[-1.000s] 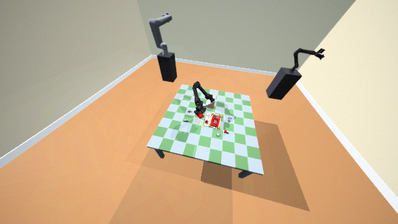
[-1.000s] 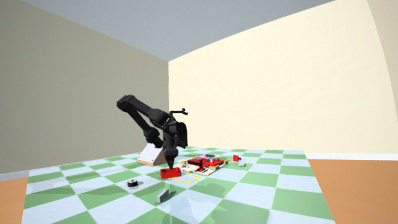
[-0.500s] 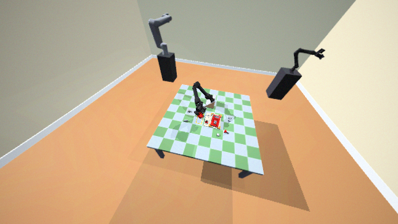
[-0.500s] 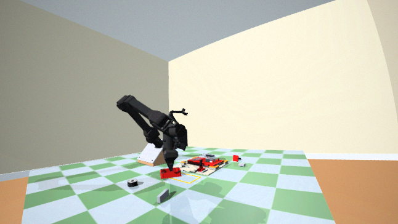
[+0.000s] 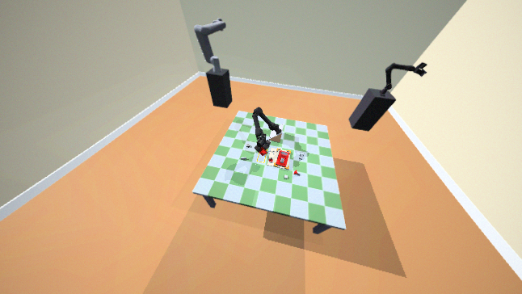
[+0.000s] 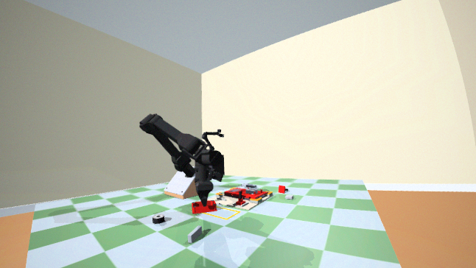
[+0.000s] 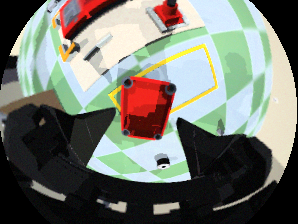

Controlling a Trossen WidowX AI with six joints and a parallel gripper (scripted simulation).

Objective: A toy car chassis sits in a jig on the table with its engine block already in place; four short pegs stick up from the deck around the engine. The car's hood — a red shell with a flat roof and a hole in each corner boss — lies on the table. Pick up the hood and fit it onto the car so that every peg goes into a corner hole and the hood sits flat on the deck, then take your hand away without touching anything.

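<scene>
Right now my gripper tip is 20 mm above the red hood. The rest, counted from my gripper tip: grey engine block (90 mm ahead, 240 mm to the left); black wheel (40 mm behind, 180 mm to the right, 20 mm below); beige jig (50 mm ahead, 220 mm to the left, 20 mm below).
</scene>
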